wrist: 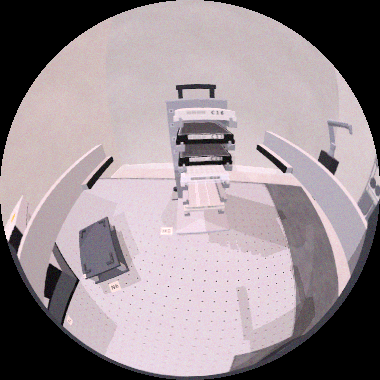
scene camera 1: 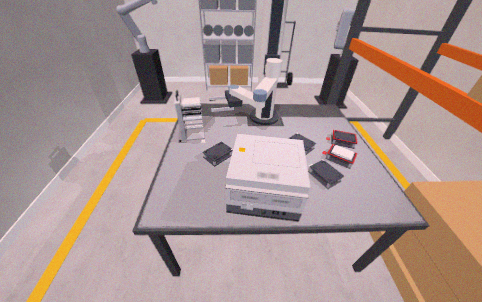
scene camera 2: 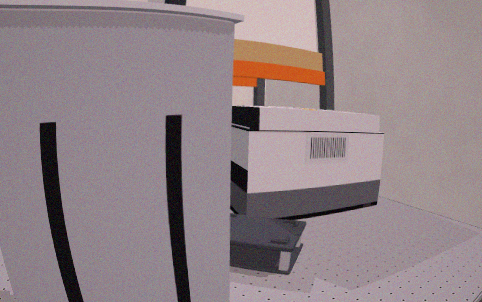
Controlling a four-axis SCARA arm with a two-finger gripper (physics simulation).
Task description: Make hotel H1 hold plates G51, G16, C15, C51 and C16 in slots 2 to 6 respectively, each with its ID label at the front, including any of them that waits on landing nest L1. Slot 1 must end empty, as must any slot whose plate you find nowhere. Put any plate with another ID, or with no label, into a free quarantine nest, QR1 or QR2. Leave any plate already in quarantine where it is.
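Places are measured from the arm's base along level axes (x back, y right, z up), in metres.
Pixels of known places: gripper, fingertip midpoint: (wrist: 183, 138) (scene camera 1: 210, 104); arm's base at its link origin: (scene camera 1: 263, 117).
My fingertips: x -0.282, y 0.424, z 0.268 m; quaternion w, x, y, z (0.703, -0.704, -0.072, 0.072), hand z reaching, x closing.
Note:
Ahead of a thing's pixels: the offset from my fingertips to its top centre. "pt": to the spot under its first point.
Hotel H1 (scene camera 1: 182, 117) (wrist: 173, 150) stands upright at the table's back left. In the wrist view, its top plate @[dx +0.007, dy +0.133, dz +0.023 m] (wrist: 200, 116) is white and labelled C16. Below are two black plates @[dx +0.007, dy +0.133, dz -0.013 m] (wrist: 205, 130) @[dx +0.007, dy +0.133, dz -0.048 m] (wrist: 205, 152), with front labels too blurred to read fully. Under these are a white plate @[dx +0.007, dy +0.133, dz -0.084 m] (wrist: 204, 176) with a front label and a lower white plate @[dx +0.007, dy +0.133, dz -0.155 m] (wrist: 204, 194), whose ID I cannot read. I cannot tell the lowest plate's slot. My gripper (scene camera 1: 220, 104) (wrist: 183, 138) is open and empty, facing the hotel from a distance. The hotel does not show in scene camera 2.
A dark nest @[dx -0.244, dy -0.058, dz -0.199 m] (scene camera 1: 218, 152) (wrist: 100, 246), labelled N6, sits near the hotel. A white instrument @[dx -0.516, dy -0.336, dz -0.013 m] (scene camera 1: 270, 165) stands mid-table. Dark nests @[pt dx -0.156, dy -0.649, dz -0.206 m] (scene camera 1: 303, 142) @[pt dx -0.444, dy -0.713, dz -0.205 m] (scene camera 1: 326, 172) lie to its right, with a red-edged nest @[dx -0.083, dy -0.980, dz -0.199 m] (scene camera 1: 344, 137) and a white plate @[dx -0.272, dy -0.882, dz -0.191 m] (scene camera 1: 342, 152) on another red-edged nest.

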